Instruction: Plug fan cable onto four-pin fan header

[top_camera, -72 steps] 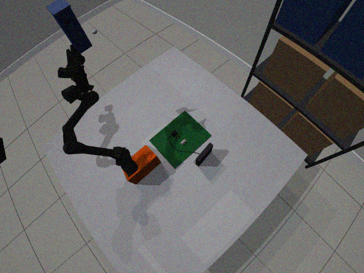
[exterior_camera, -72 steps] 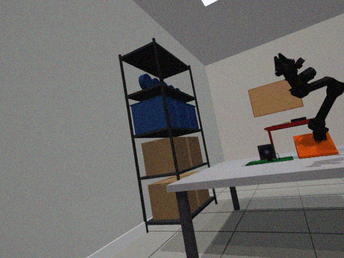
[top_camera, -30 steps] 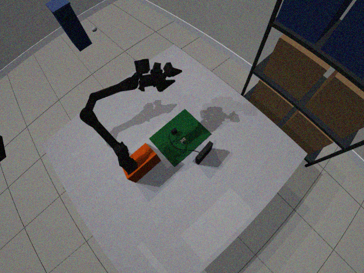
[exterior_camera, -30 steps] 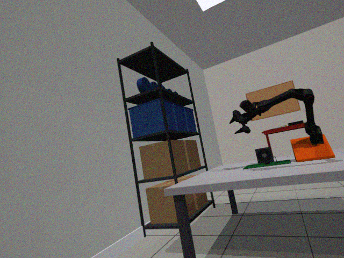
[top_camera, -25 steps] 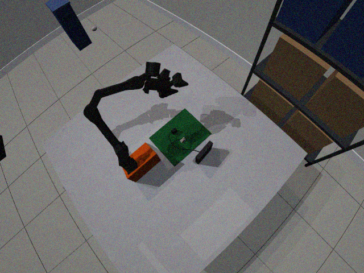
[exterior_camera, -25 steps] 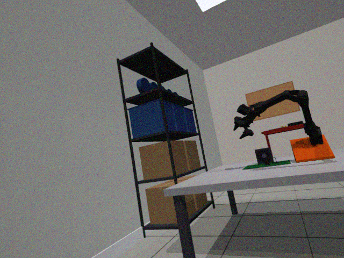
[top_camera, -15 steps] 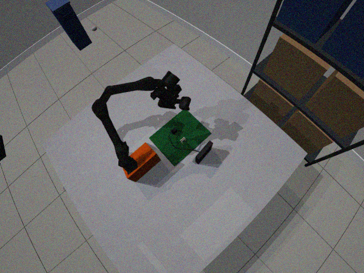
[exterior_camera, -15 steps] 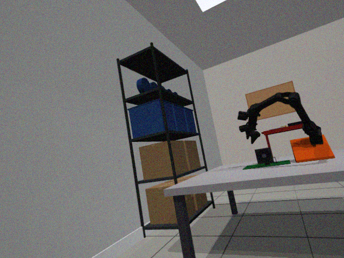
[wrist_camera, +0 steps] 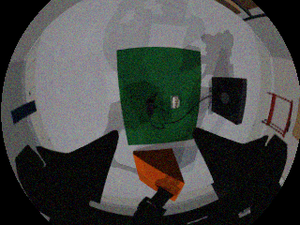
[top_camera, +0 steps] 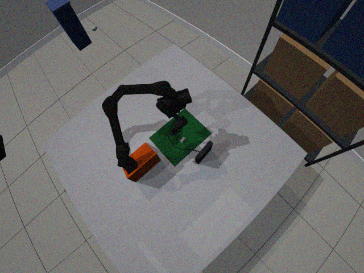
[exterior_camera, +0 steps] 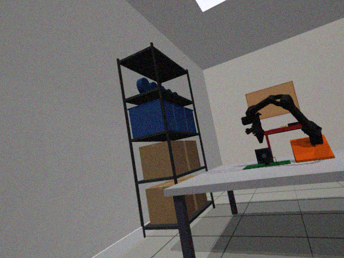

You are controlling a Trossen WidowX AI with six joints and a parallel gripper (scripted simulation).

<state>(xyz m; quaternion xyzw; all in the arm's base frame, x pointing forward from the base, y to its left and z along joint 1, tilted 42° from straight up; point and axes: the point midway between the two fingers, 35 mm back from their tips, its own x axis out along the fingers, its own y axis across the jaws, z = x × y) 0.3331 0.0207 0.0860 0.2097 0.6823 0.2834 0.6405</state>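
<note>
Right now the dark plug is 140 mm below my gripper tip and 10 mm behind it. From my gripper tip the other things lie so: black fan: 210 mm to the right, 100 mm below, 40 mm ahead.
</note>
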